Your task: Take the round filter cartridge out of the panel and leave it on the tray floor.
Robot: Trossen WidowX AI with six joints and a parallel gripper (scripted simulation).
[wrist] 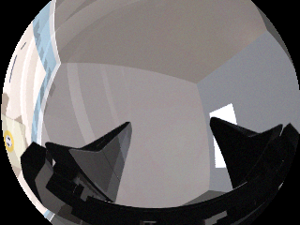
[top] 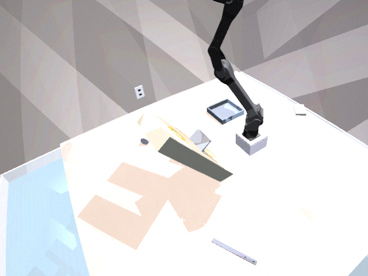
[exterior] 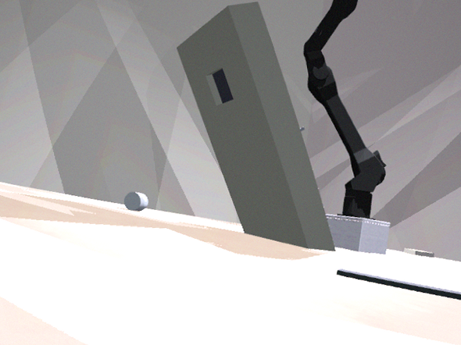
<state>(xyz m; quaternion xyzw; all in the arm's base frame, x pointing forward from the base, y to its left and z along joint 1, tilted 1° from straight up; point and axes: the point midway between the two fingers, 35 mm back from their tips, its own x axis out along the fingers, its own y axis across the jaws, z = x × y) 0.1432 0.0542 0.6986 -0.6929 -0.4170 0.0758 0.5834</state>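
My gripper tip is now 520 mm above the round filter cartridge, 190 mm short of it and 80 mm to the left of it. Also, from my gripper tip: service panel: 590 mm below, 150 mm ahead, 80 mm to the right; blue tray: 770 mm below, 360 mm to the right, 240 mm behind; grey hatch flap: 610 mm below, 100 mm ahead, 80 mm to the right.
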